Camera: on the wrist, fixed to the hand. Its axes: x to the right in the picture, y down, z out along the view.
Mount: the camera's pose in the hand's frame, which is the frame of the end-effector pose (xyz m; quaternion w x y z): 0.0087 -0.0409 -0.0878 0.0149 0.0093 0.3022 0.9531
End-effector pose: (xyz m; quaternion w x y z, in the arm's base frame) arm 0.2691 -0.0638 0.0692 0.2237 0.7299 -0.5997 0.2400
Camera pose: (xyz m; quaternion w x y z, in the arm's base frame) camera 0.3035 -0.0091 0.1419 0.0510 0.6311 0.6347 -0.4429
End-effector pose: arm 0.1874 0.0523 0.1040 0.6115 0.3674 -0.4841 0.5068
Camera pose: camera 0.2467 0.1283 0.0911 0.3310 0.6033 0.1679 -0.7059
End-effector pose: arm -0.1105 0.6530 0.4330 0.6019 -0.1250 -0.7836 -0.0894
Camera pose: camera -0.0442 0.5893 0.4646 0.3321 -0.7161 0.2885 0.5419
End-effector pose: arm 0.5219 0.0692 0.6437 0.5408 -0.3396 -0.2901 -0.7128
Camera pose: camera 0.4657 0.0057 0.5960 0.7782 -0.0611 0.4761 0.4049
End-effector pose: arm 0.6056 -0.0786 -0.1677 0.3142 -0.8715 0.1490 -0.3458
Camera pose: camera 0.5524 -0.0908 -0.0872 0.2973 0.2364 0.9246 0.0296
